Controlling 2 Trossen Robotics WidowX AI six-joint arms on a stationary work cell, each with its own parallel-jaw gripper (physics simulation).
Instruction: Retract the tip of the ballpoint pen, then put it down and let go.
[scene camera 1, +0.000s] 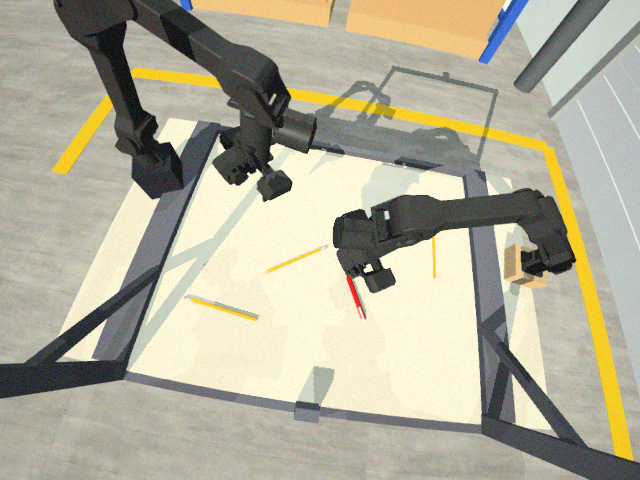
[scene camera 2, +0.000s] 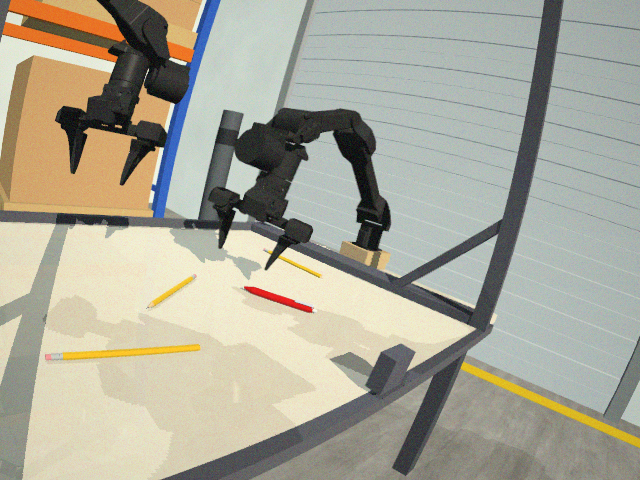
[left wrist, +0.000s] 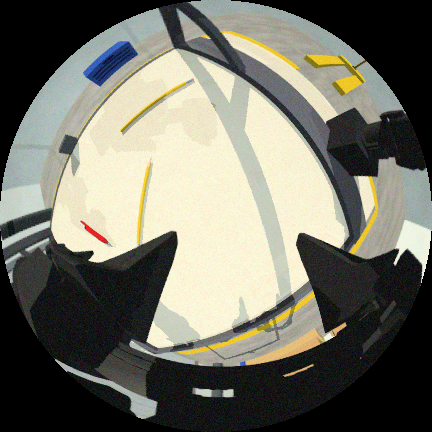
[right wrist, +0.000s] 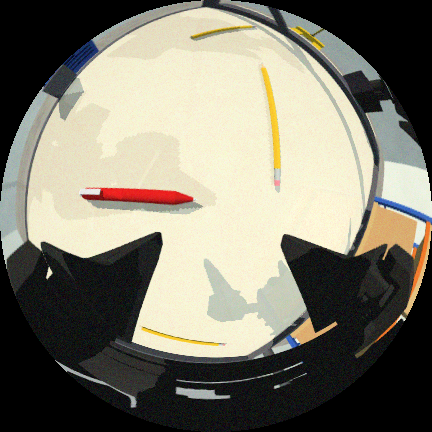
The left gripper (scene camera 2: 96, 179) is open and holds nothing. Further things: the right gripper (scene camera 2: 242, 259), a wooden block (scene camera 1: 512, 255) and a grey block (scene camera 2: 392, 364).
The left gripper is seen too in scene camera 1 (scene camera 1: 253, 187) and in the left wrist view (left wrist: 240, 238). The right gripper is seen too in scene camera 1 (scene camera 1: 354, 258) and in the right wrist view (right wrist: 224, 240). The wooden block is seen too in scene camera 2 (scene camera 2: 377, 259).
